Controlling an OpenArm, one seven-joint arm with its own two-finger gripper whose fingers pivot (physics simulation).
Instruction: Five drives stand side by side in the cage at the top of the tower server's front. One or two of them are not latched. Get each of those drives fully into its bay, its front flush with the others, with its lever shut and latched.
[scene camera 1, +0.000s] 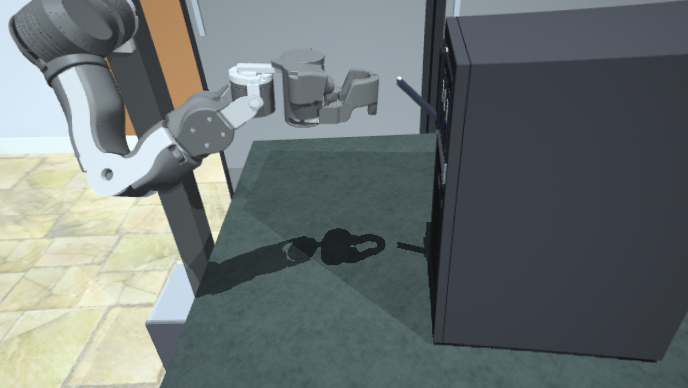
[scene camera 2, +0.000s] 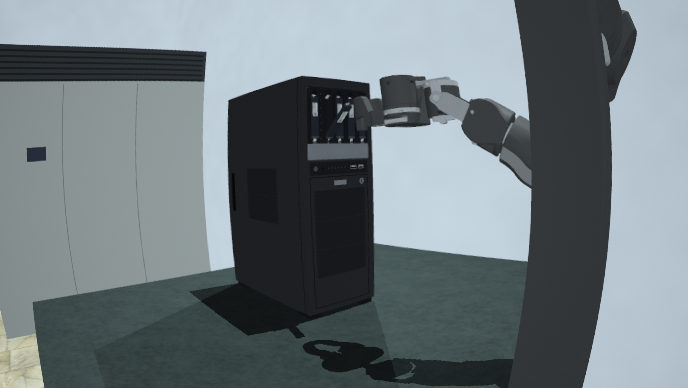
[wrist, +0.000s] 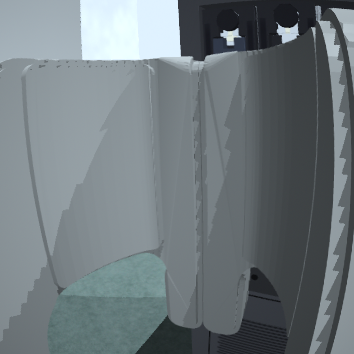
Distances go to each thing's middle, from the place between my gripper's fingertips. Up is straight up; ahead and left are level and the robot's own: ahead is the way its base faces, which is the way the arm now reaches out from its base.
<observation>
Right now my hand is 25 cm short of the tower server (scene camera 1: 553, 231), 4 cm to the left of it and 15 cm above it.
</observation>
